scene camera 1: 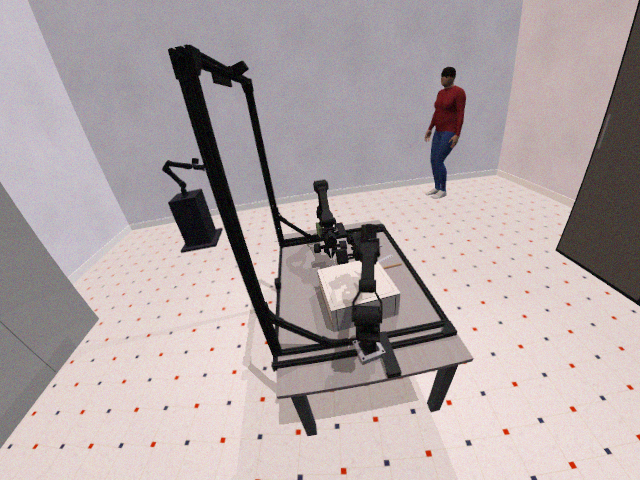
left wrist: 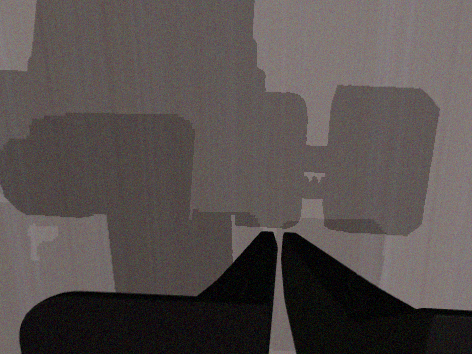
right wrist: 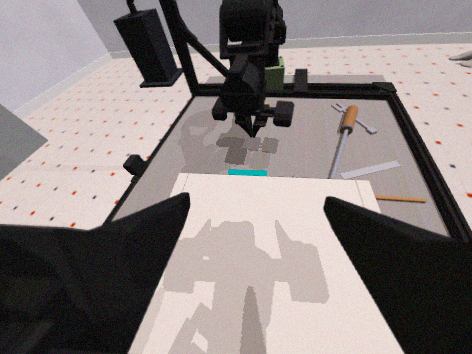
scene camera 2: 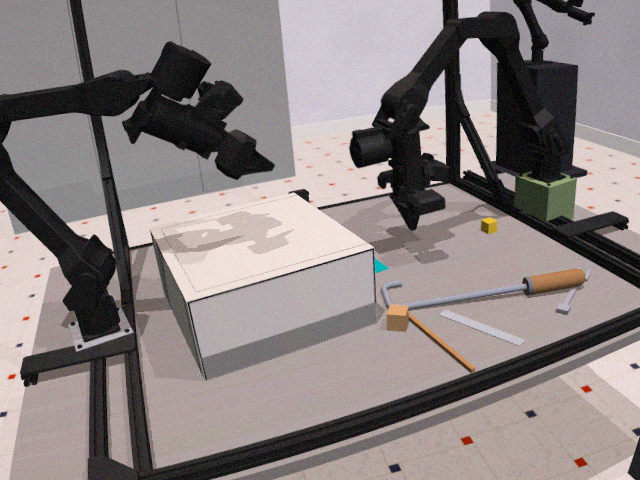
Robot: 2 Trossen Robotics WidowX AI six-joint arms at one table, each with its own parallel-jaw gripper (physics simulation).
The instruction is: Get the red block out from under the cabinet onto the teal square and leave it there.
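Frame: origin at the left arm's base, x down, y right, z back, level; millimetres.
Seen in the pictures: left gripper, fingertip midpoint: (scene camera 1: 331,258) (left wrist: 276,245) (right wrist: 253,136) (scene camera 2: 412,229); right gripper, fingertip midpoint: (scene camera 1: 350,254) (right wrist: 256,200) (scene camera 2: 259,158); left arm's base, origin of the base link: (right wrist: 269,62) (scene camera 2: 546,176); right arm's base, origin of the base link: (scene camera 1: 368,346) (scene camera 2: 99,327).
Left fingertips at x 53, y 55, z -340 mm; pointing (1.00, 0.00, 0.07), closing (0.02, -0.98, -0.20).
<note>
Pixels of each thing's top centre, then the offset from my left fingertips to it. "pt": a spot on its surface instead.
- white cabinet, middle of its top: (right wrist: 260,278) (scene camera 2: 250,236) (scene camera 1: 355,280) dy -21, dx -91, dz -345 mm
- teal square, surface spot: (scene camera 2: 379,266) pt dy -20, dx +44, dz -95 mm
- orange cube, middle of its top: (scene camera 2: 397,310) dy -207, dx +15, dz -186 mm
- thin orange stick, middle of its top: (scene camera 2: 437,338) dy -282, dx +38, dz -165 mm
- pale flat strip, middle of its top: (scene camera 2: 480,326) (right wrist: 370,169) dy -292, dx +44, dz -85 mm
- small wrench, middle of its top: (scene camera 2: 574,286) (right wrist: 353,115) dy -313, dx +37, dz +125 mm
- yellow cube, middle of its top: (scene camera 2: 489,220) dy -31, dx +20, dz +186 mm
The white cabinet (scene camera 1: 343,316) (scene camera 2: 281,304) (right wrist: 300,195) stands on the table. The red block does not show in any view; the space under the cabinet is hidden. A part of the teal square (scene camera 2: 379,266) (right wrist: 247,172) shows at the cabinet's far right edge in scene camera 2. My left gripper (scene camera 2: 412,226) (left wrist: 277,245) (right wrist: 253,136) points down above the table beyond the teal square, shut, with no object seen between its fingertips. My right gripper (scene camera 2: 269,167) (right wrist: 256,200) is open and empty, above the cabinet top.
A grey hooked rod with an orange handle (scene camera 2: 555,281) (right wrist: 350,119) lies right of the cabinet. Near its hook are an orange cube (scene camera 2: 397,317) and a thin orange stick (scene camera 2: 442,343). A pale flat strip (scene camera 2: 481,327), a small wrench (scene camera 2: 570,297) and a yellow cube (scene camera 2: 489,225) also lie there.
</note>
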